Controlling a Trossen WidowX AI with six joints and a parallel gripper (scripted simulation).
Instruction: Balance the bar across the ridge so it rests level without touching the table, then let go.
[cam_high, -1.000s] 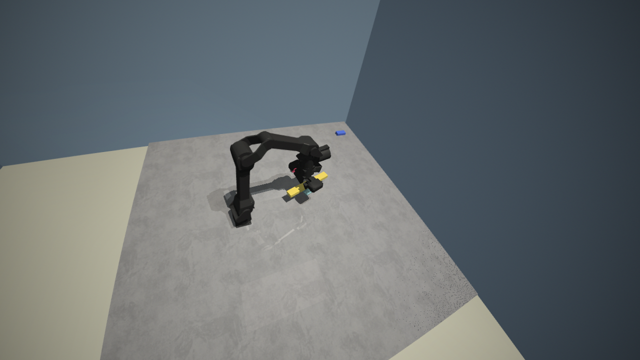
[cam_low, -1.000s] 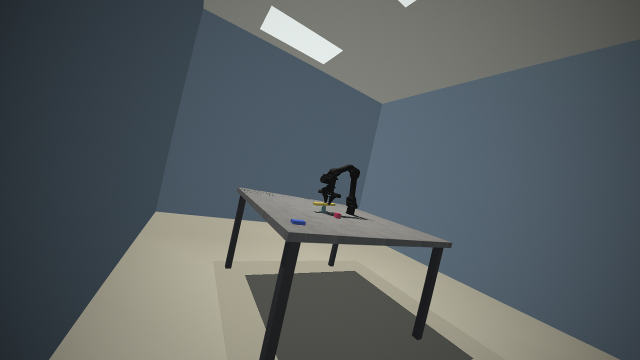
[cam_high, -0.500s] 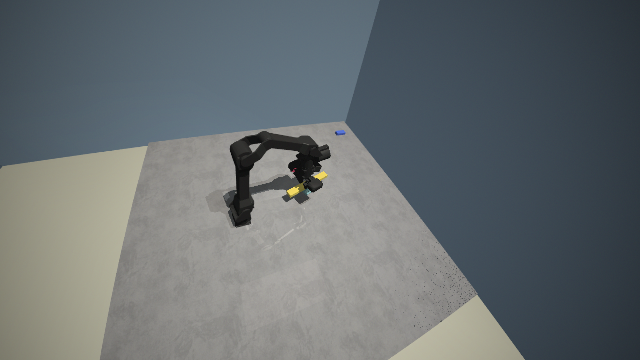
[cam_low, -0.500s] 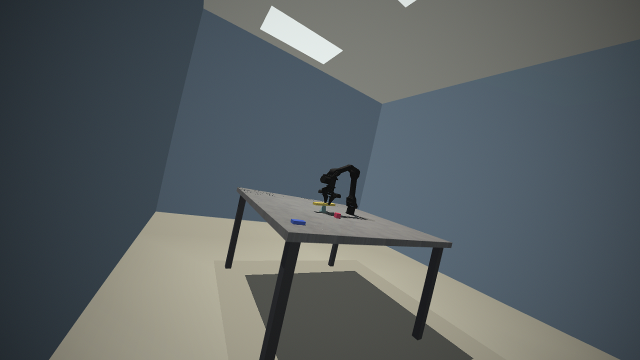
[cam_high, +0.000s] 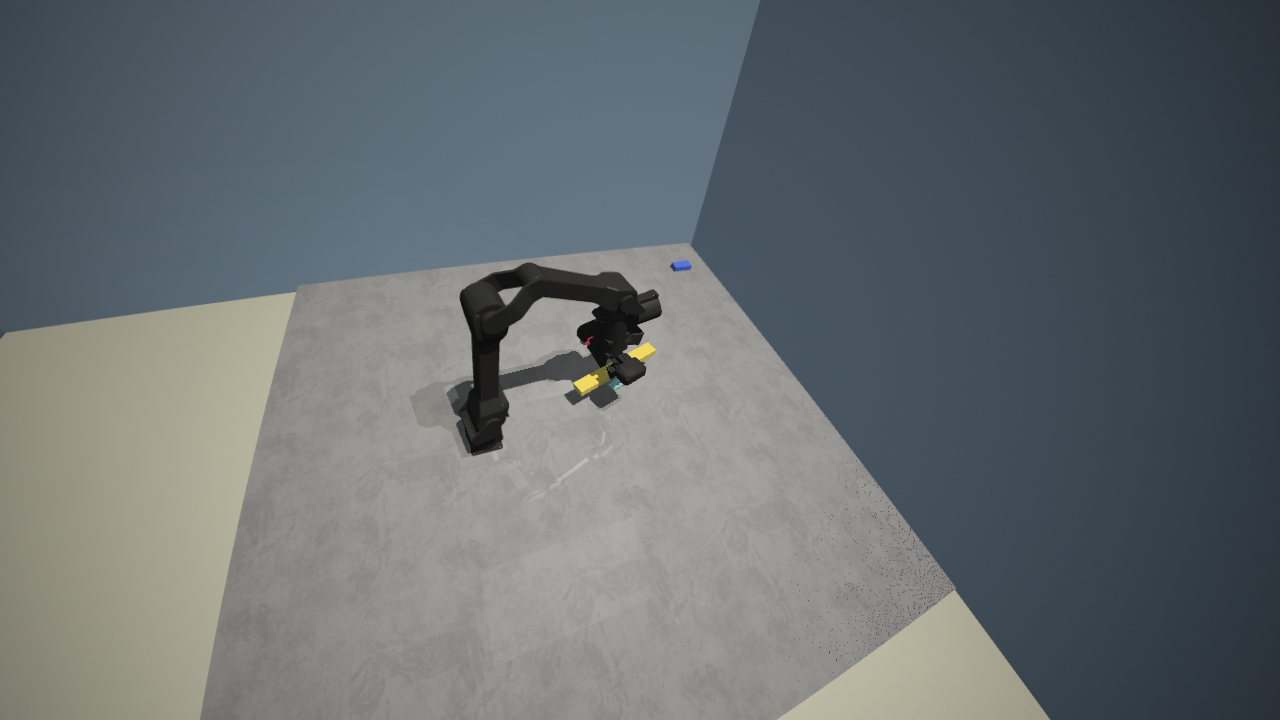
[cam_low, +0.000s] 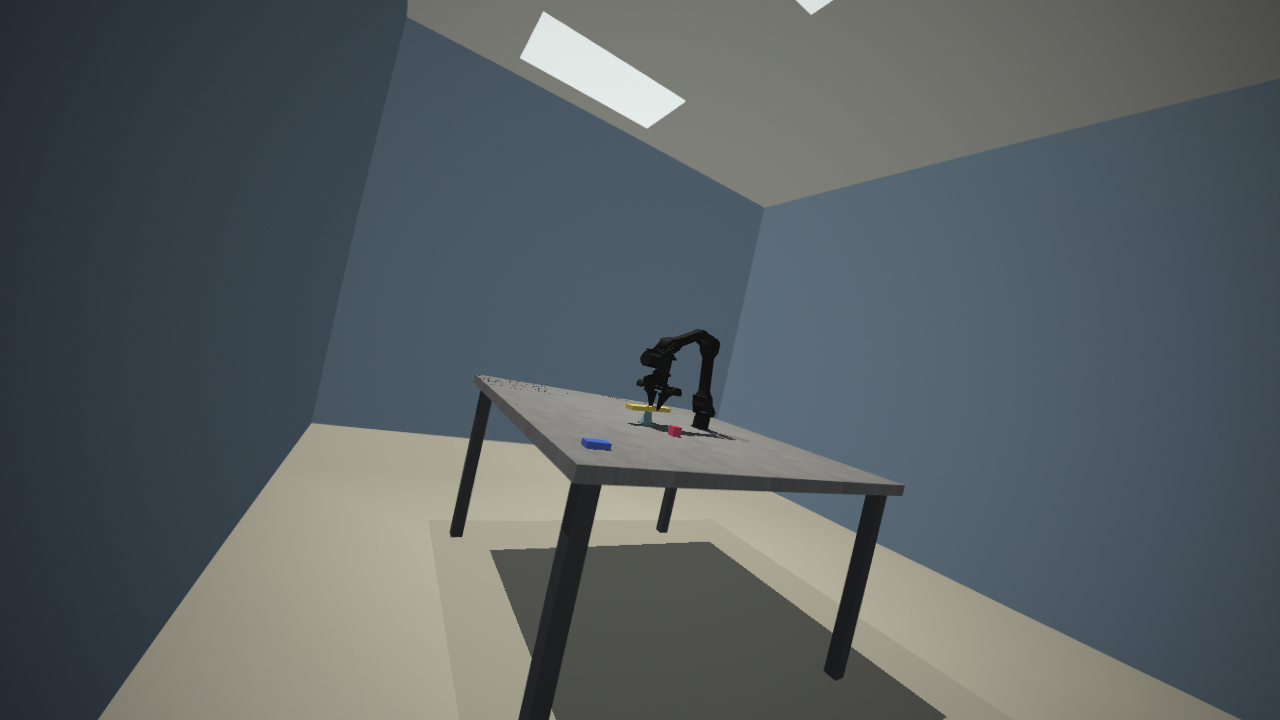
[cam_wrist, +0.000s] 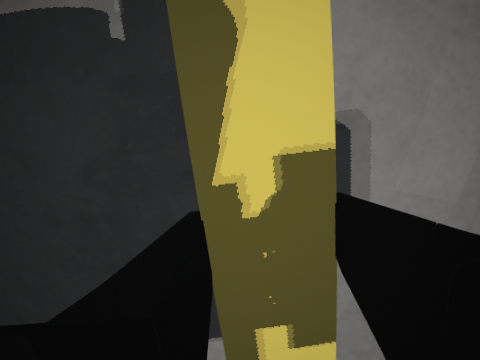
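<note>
My gripper tip is 30 mm short of the yellow bar and 10 mm to the right of it. From my gripper tip the other things lie so: blue block (440 mm ahead, 440 mm to the left, 50 mm below); then red block (10 mm ahead, 170 mm to the left, 40 mm below).
</note>
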